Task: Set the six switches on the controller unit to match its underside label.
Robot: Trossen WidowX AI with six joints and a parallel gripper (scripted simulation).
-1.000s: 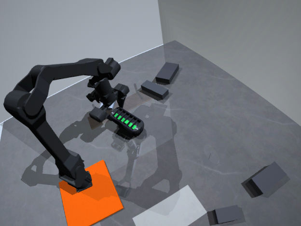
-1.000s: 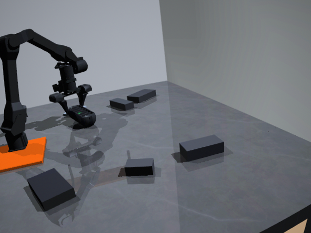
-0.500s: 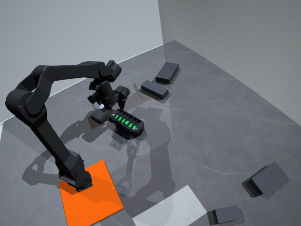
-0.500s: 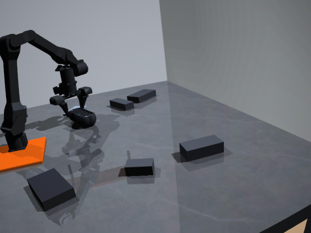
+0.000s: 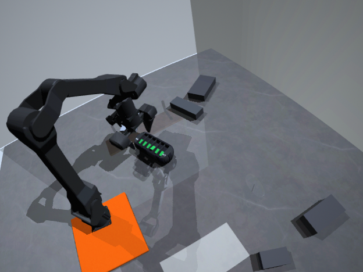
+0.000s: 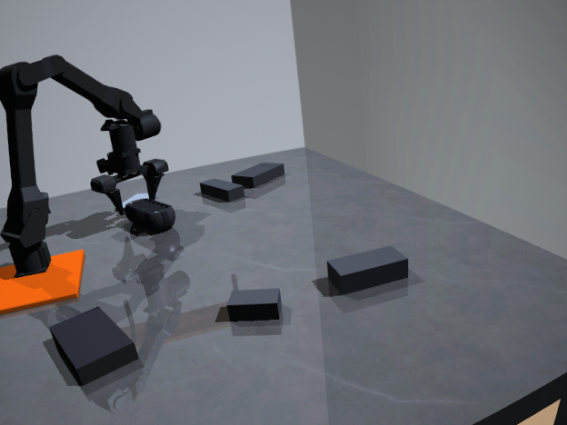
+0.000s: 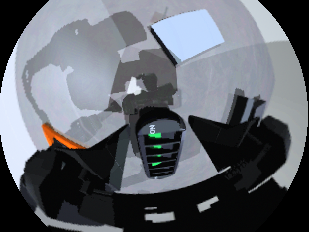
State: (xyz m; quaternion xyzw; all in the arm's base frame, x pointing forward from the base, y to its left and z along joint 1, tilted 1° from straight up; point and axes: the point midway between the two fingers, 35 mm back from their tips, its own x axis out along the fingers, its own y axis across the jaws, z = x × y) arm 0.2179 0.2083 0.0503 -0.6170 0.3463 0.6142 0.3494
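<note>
The pale plate lies 150 mm to the left of my gripper tip, 20 mm below it and 10 mm behind it.
</note>
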